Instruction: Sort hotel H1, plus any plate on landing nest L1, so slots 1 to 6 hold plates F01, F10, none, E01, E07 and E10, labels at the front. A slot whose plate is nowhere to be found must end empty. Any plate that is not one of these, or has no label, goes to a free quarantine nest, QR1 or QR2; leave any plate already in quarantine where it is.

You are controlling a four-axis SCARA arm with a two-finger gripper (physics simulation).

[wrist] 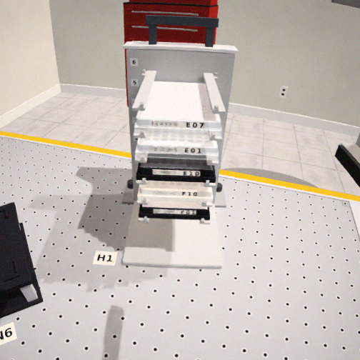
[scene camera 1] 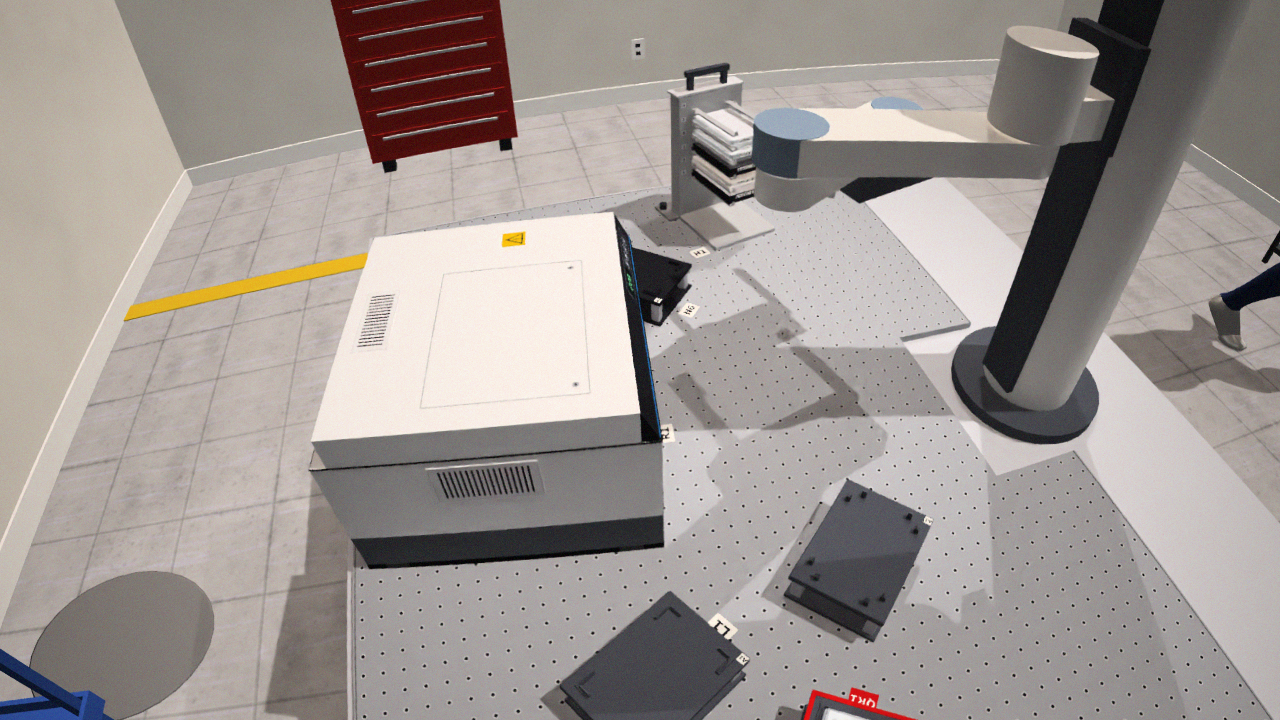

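Hotel H1 stands at the back of the table. In the wrist view its labels face front. From the bottom, black F01 is in slot 1, cream F10 in slot 2, black E10 in slot 3, clear E01 in slot 4 and white E07 in slot 5. The top rails, slot 6, are bare. Landing nest L1 shows a bare dark top. Quarantine nest QR1 shows partly, with something white in it. The gripper's fingers are hidden; their shadow shows two prongs apart, reading as open and empty.
The large white instrument fills the left of the table. Black nest N6 lies between it and the hotel. A dark stand with pegs is at the front right. The arm reaches over the back right of the table.
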